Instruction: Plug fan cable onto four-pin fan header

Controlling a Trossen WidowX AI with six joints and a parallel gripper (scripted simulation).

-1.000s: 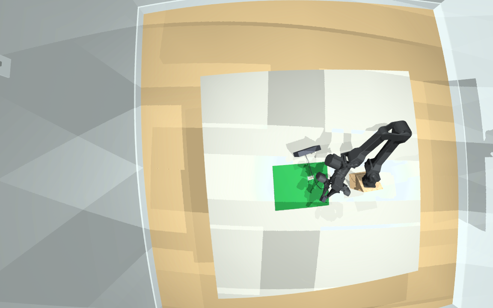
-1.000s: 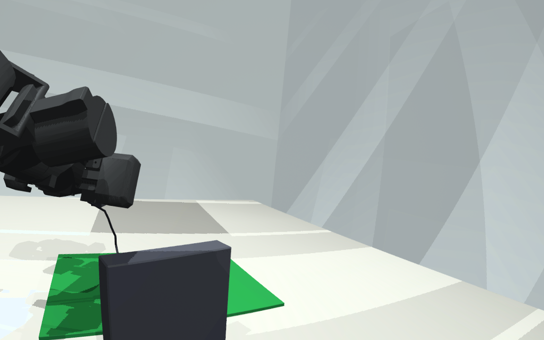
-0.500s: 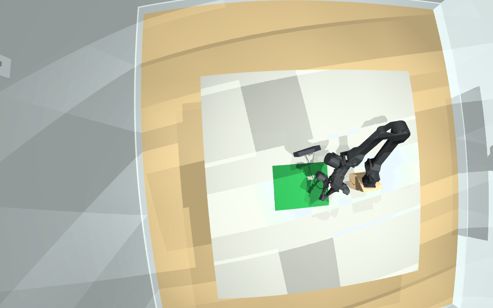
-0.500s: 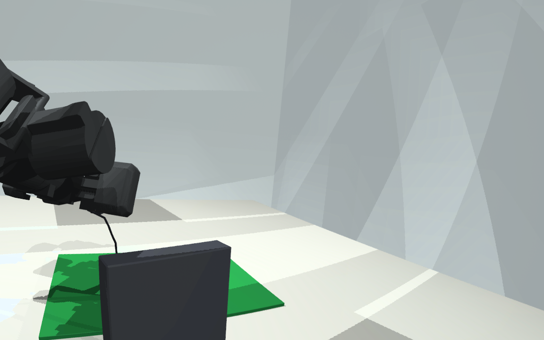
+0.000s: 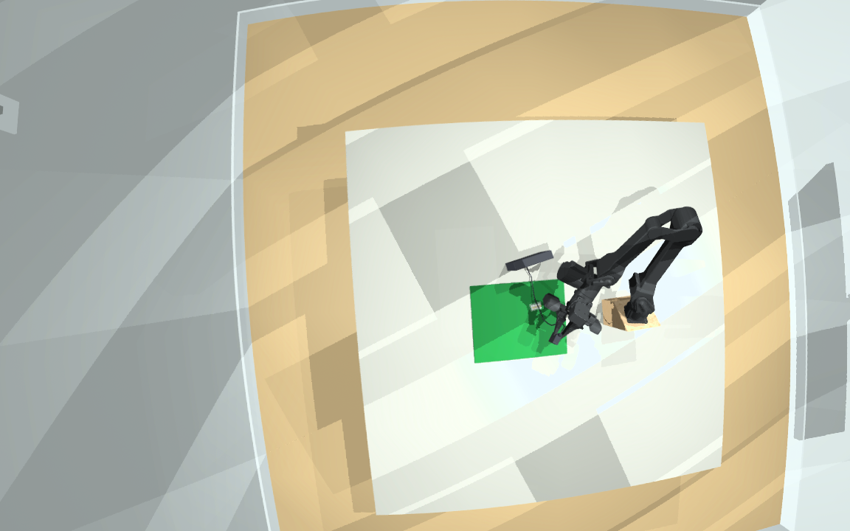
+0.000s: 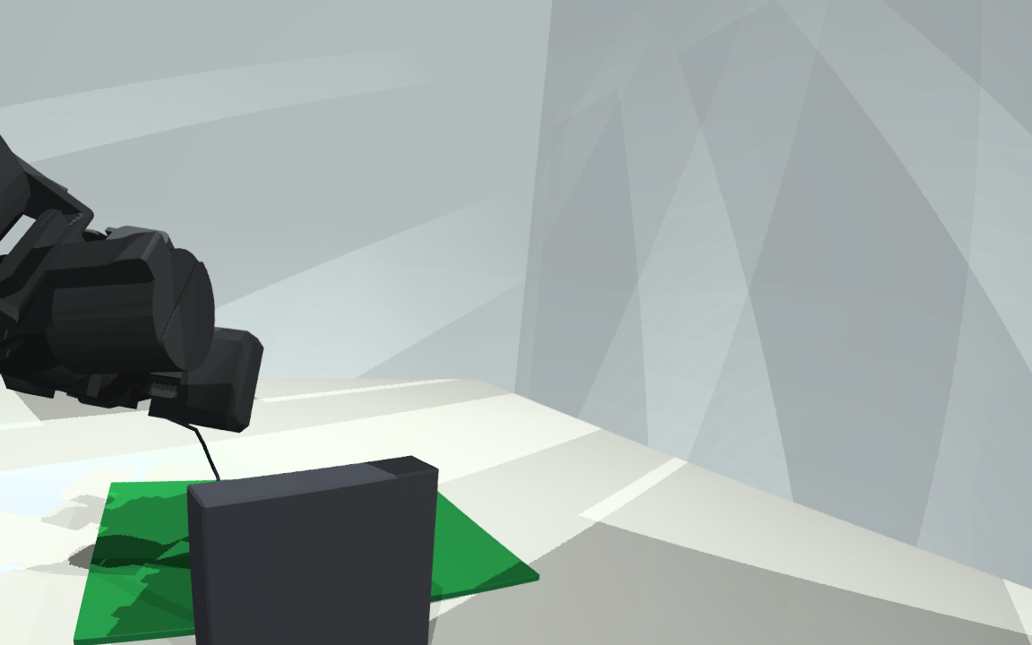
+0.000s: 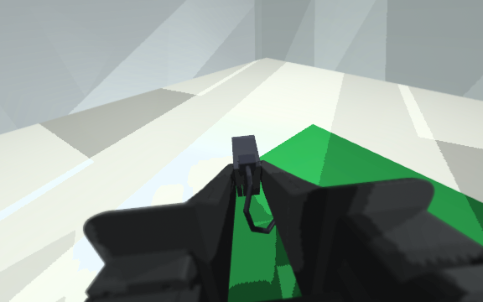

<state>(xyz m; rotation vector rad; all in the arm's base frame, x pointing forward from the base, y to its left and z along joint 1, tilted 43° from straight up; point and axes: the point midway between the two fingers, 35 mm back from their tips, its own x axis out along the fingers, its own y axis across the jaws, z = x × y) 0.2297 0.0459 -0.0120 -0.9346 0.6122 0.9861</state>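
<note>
Right now my gripper tip is 11 cm above the white four-pin header, 8 cm to the left of it and 4 cm short of it. Round my gripper tip: black plug: 1 cm to the left, 1 cm below; then black fan: 21 cm to the right, 8 cm ahead, 5 cm below; then green board: 12 cm below, 9 cm ahead, 3 cm to the right.
</note>
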